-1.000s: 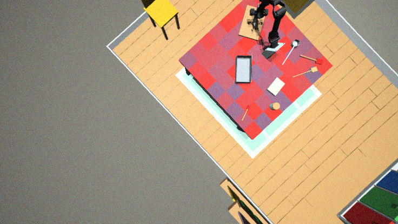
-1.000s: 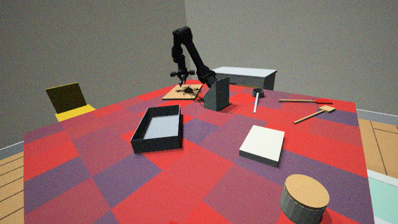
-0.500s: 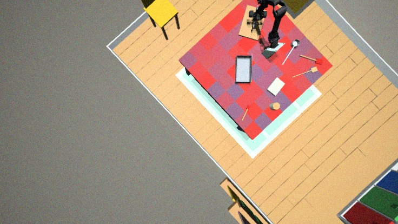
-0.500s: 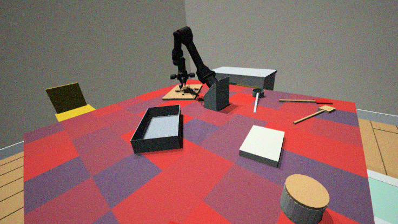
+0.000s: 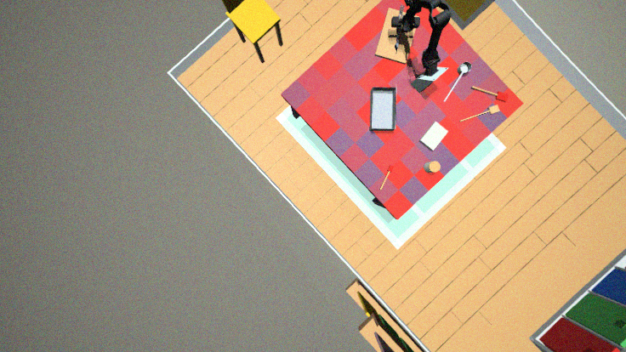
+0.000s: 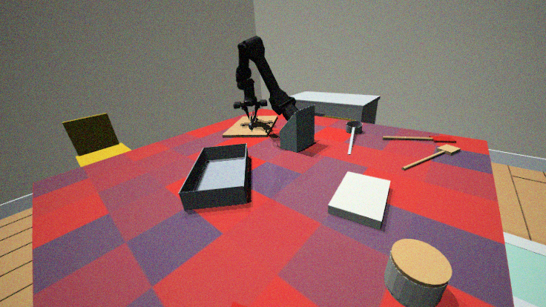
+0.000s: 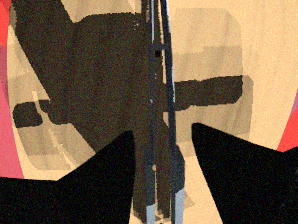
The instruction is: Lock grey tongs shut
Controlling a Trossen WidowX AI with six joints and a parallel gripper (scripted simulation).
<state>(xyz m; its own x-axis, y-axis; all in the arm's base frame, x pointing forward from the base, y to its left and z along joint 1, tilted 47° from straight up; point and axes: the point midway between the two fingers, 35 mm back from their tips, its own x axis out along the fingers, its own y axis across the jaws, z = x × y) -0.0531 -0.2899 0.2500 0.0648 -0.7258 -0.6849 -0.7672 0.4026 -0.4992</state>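
My gripper tip is 40 mm above the wooden board. The rest, counted from my gripper tip: white block (250 mm ahead, 760 mm to the left, 30 mm below); grey roasting tin (430 mm ahead, 370 mm to the left, 20 mm below).
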